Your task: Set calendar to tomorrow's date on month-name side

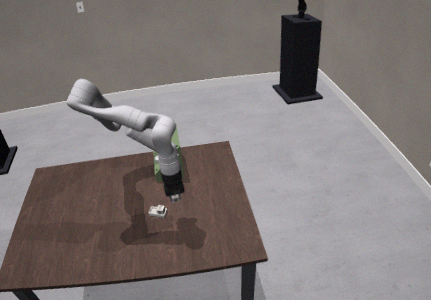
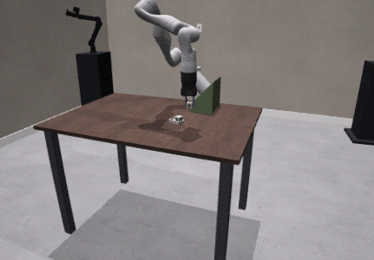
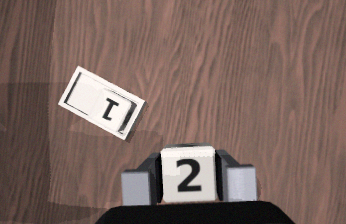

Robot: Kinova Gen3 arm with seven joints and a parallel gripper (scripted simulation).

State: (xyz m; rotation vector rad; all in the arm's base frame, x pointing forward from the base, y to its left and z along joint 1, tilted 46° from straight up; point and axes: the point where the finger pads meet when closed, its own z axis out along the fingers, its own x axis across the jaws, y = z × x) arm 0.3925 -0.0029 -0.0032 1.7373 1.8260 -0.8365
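Right now the white cube is 40 mm behind my hand, 70 mm to the right of it and 100 mm below it. Round my hand: white calendar tray 40 mm behind, 80 mm to the right, 120 mm below; then digit cube 10 mm below.
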